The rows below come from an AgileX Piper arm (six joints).
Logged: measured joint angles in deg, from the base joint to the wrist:
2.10 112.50 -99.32 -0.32 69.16 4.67
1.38 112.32 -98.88 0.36 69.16 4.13
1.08 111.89 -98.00 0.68 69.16 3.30
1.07 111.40 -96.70 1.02 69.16 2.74
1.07 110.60 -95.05 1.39 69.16 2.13
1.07 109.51 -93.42 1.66 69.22 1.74
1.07 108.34 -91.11 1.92 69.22 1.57
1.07 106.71 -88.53 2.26 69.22 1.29
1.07 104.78 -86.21 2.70 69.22 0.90
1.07 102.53 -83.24 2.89 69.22 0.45
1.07 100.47 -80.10 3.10 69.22 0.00
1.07 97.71 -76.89 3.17 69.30 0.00
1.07 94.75 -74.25 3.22 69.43 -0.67
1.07 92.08 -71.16 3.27 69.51 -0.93
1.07 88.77 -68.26 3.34 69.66 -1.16
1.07 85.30 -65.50 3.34 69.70 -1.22
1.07 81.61 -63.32 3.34 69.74 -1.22
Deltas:
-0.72 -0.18 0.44 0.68 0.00 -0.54
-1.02 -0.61 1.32 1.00 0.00 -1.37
-1.03 -1.10 2.62 1.34 0.00 -1.93
-1.03 -1.90 4.27 1.71 0.00 -2.54
-1.03 -2.99 5.90 1.98 0.06 -2.93
-1.03 -4.16 8.21 2.24 0.06 -3.10
-1.03 -5.79 10.79 2.58 0.06 -3.38
-1.03 -7.72 13.11 3.02 0.06 -3.77
-1.03 -9.97 16.08 3.21 0.06 -4.22
-1.03 -12.03 19.22 3.42 0.06 -4.67
-1.03 -14.79 22.43 3.49 0.14 -4.67
-1.03 -17.75 25.07 3.54 0.27 -5.34
-1.03 -20.42 28.16 3.59 0.35 -5.60
-1.03 -23.73 31.06 3.66 0.50 -5.83
-1.03 -27.20 33.82 3.66 0.54 -5.89
-1.03 -30.89 36.00 3.66 0.58 -5.89

